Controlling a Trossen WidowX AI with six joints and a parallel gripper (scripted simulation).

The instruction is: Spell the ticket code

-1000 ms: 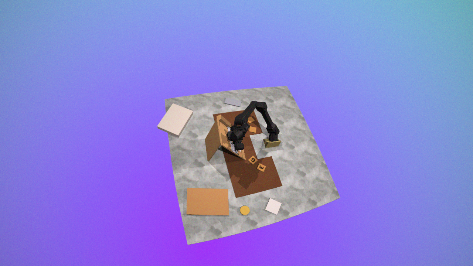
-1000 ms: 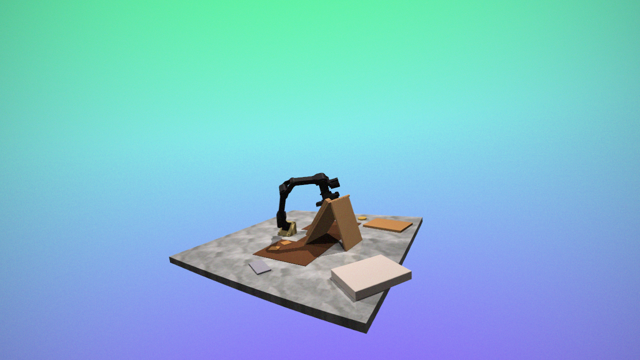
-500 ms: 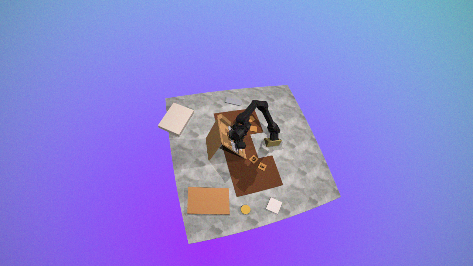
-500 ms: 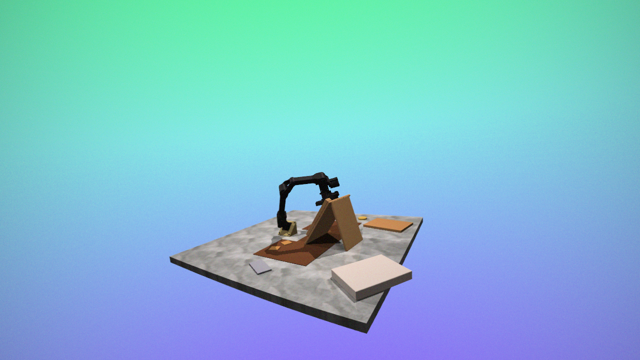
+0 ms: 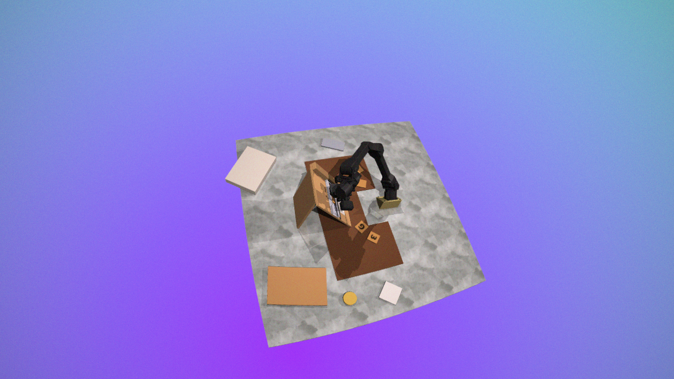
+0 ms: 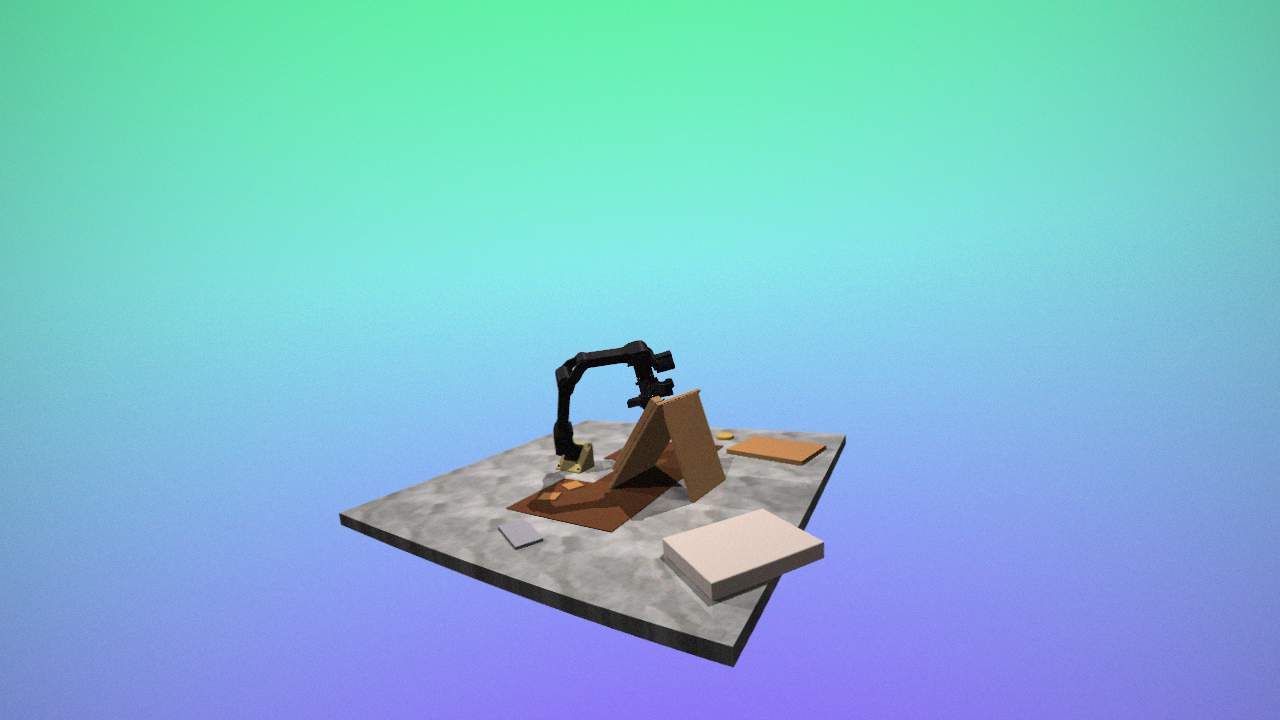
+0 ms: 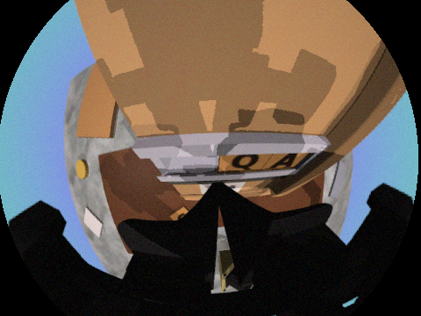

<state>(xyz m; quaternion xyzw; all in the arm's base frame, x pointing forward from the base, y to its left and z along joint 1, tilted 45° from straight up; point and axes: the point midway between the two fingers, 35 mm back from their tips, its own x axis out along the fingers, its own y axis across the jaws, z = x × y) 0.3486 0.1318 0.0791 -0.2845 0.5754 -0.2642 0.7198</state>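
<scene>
The white ticket lies 30 mm behind my gripper tip, 20 mm to the right of it and 100 mm below it. From my gripper tip the other things lie so: orange panel (270 mm ahead, 360 mm to the left, 170 mm below); brown mat (150 mm behind, 30 mm to the right, 180 mm below); yellow disc (20 mm ahead, 480 mm to the left, 170 mm below).
</scene>
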